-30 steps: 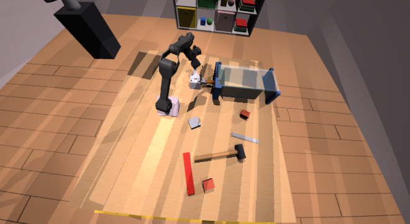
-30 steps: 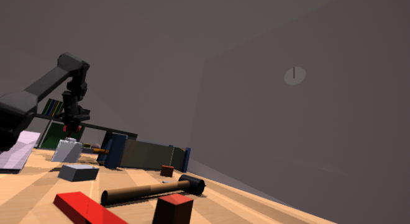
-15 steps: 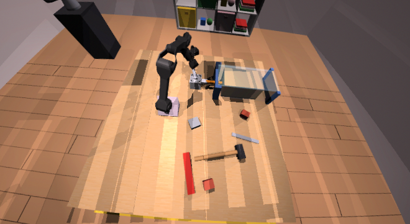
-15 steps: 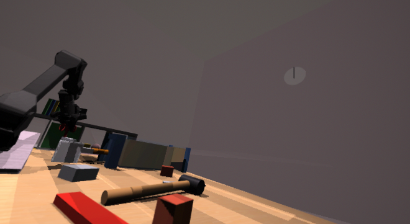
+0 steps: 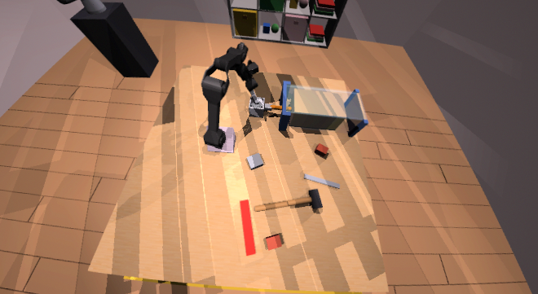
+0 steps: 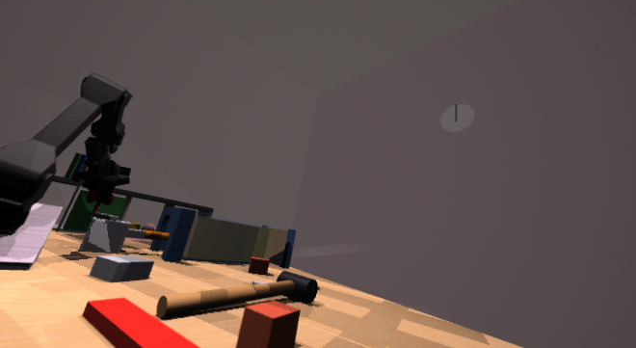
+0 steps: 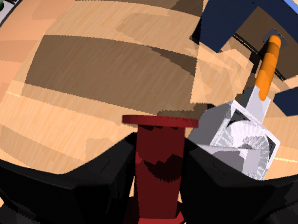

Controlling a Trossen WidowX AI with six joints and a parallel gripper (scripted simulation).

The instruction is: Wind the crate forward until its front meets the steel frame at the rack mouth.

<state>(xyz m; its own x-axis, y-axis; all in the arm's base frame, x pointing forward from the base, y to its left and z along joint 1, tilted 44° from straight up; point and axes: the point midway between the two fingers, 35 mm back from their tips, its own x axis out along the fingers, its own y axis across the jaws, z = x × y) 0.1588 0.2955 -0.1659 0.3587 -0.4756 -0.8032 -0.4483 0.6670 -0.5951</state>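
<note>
Now: gripper tip 40 mm to the left of the winch handle and 30 mm above it. Also, from my gripper tip: red grip (10 mm behind, 10 mm to the right); then blue steel frame (190 mm ahead, 110 mm to the right, 30 mm below); then winch (10 mm ahead, 110 mm to the right, 100 mm below).
</note>
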